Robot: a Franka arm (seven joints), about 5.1 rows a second.
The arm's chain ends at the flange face. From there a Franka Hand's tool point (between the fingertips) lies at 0.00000 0.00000 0.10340 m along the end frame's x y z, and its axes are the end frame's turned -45 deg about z.
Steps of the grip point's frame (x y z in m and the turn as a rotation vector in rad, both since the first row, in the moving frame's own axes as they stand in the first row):
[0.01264 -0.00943 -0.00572 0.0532 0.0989 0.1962]
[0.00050 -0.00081 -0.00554 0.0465 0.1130 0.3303]
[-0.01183 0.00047 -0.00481 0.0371 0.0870 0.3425]
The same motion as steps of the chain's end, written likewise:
[-0.00213 -0.00491 -0.00507 0.1076 0.0323 0.1962]
[-0.00689 0.00970 -0.00478 0.1128 0.0470 0.3303]
[-0.01314 0.01696 -0.00435 0.0878 0.0353 0.3425]

